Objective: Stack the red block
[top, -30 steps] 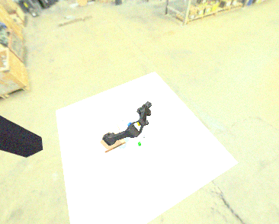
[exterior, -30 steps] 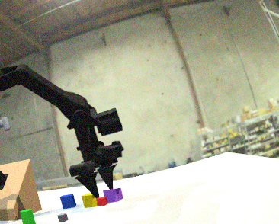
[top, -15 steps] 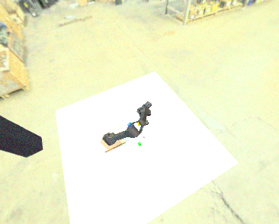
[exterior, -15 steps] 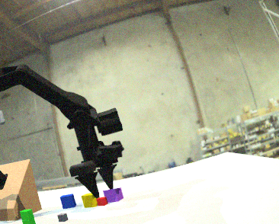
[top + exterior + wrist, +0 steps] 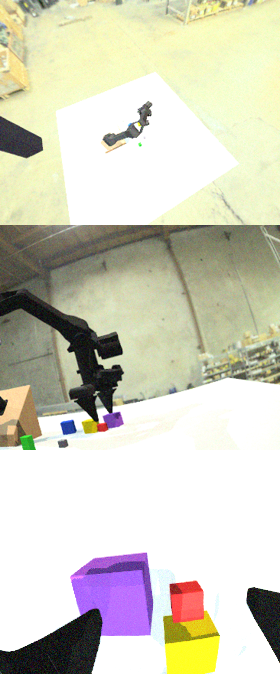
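My gripper tip is 30 mm above the red block, 10 mm to the left of it and 10 mm past it. Round my gripper tip: blue block: 130 mm behind, 20 mm to the left, 20 mm below; purple block: 40 mm to the left, 20 mm below, 10 mm ahead; yellow block: 50 mm behind, 20 mm below.
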